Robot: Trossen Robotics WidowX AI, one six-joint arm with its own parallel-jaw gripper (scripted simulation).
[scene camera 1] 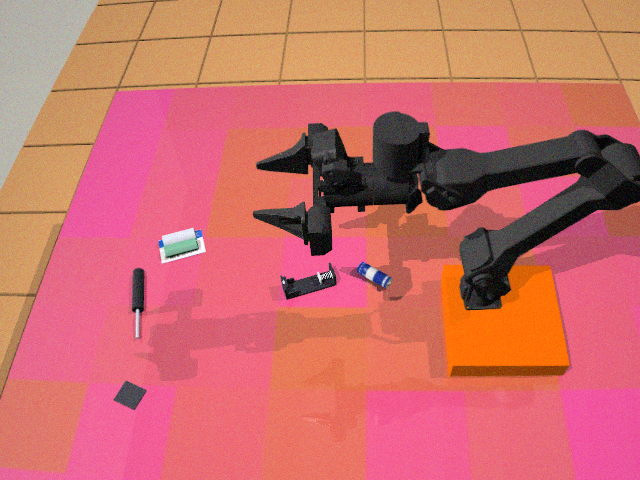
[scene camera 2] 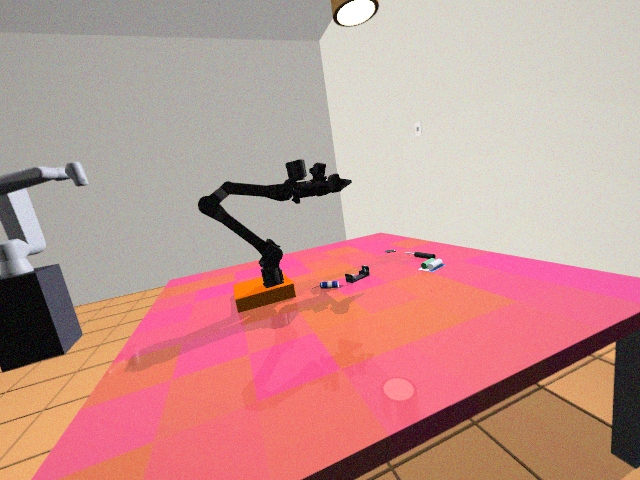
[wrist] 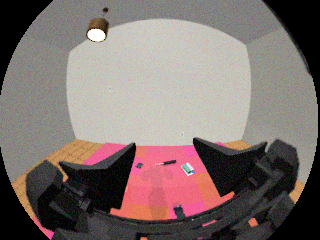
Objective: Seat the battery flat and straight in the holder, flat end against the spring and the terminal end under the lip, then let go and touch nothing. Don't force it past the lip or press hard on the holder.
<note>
My gripper (scene camera 1: 254,189) is open, with nothing in its grasp.
My gripper shows as well in scene camera 2 (scene camera 2: 346,182) and in the wrist view (wrist: 165,143).
</note>
